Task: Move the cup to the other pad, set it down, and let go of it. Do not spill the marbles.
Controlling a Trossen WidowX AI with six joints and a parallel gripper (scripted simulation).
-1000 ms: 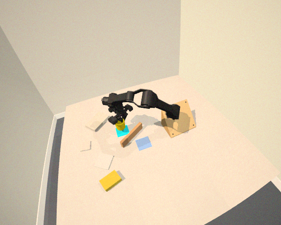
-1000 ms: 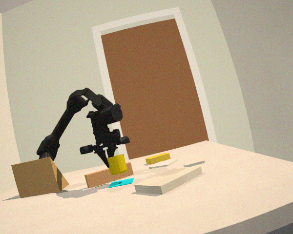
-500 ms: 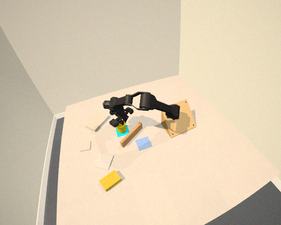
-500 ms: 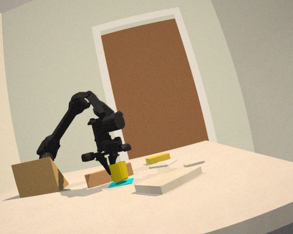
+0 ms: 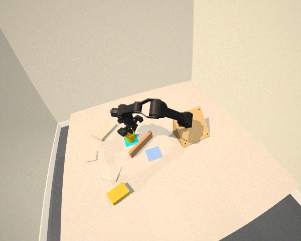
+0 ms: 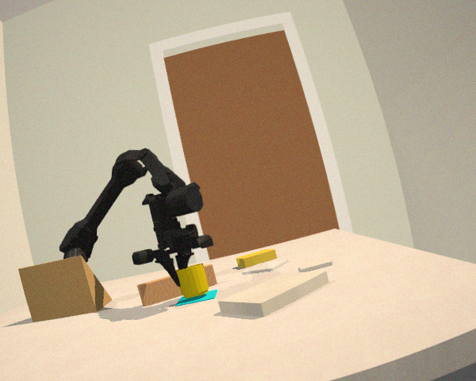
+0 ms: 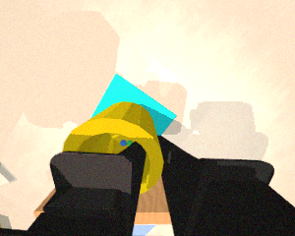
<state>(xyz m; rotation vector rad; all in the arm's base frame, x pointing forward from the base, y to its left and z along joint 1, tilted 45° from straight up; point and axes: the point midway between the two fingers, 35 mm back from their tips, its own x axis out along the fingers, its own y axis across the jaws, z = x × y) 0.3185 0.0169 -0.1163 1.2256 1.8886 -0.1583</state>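
Right now the yellow cup is 20 mm to the left of my gripper tip and 20 mm ahead of it. Also, from my gripper tip: wooden bar 90 mm to the left, 40 mm behind, 20 mm below; then light blue pad 170 mm to the left, 100 mm behind, 50 mm below.
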